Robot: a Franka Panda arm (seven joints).
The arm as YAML. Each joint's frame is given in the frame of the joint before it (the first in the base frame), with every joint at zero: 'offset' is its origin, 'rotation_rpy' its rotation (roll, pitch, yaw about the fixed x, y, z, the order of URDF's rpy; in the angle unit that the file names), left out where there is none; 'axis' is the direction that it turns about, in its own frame. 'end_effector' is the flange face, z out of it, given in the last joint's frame.
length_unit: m
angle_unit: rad
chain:
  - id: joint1
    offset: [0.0, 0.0, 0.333]
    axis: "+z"
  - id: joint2
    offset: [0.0, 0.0, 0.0]
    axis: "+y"
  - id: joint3
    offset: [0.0, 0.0, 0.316]
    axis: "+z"
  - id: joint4
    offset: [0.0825, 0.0, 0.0]
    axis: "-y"
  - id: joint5
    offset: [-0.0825, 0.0, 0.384]
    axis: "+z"
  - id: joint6
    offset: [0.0, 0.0, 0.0]
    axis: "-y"
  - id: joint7
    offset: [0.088, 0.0, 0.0]
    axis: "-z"
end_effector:
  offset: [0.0, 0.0, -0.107]
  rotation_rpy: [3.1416, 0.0, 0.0]
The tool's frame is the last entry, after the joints.
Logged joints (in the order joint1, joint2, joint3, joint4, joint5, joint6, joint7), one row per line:
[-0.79, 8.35, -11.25, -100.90, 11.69, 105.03, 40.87]
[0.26, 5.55, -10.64, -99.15, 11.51, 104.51, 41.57]
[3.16, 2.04, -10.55, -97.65, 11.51, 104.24, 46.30]
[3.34, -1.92, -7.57, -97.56, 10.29, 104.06, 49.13]
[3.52, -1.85, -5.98, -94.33, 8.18, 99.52, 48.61]
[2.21, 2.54, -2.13, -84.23, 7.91, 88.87, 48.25]
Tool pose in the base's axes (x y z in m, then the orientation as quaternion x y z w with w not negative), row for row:
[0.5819, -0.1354, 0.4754, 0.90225, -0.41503, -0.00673, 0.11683]
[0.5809, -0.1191, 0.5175, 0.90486, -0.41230, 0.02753, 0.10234]
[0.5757, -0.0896, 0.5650, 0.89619, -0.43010, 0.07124, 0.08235]
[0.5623, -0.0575, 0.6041, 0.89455, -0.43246, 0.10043, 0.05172]
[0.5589, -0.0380, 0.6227, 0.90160, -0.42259, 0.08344, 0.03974]
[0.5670, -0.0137, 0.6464, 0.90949, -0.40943, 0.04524, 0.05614]
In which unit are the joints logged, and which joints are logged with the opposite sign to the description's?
The joints are logged in degrees. Opposite sign: joint5.
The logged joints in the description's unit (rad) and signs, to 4 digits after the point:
[-0.0138, 0.1457, -0.1963, -1.7610, -0.2040, 1.8331, 0.7133]
[0.0045, 0.0969, -0.1857, -1.7305, -0.2009, 1.8240, 0.7255]
[0.0552, 0.0356, -0.1841, -1.7043, -0.2009, 1.8193, 0.8081]
[0.0583, -0.0335, -0.1321, -1.7027, -0.1796, 1.8162, 0.8575]
[0.0614, -0.0323, -0.1044, -1.6464, -0.1428, 1.7370, 0.8484]
[0.0386, 0.0443, -0.0372, -1.4701, -0.1381, 1.5511, 0.8421]

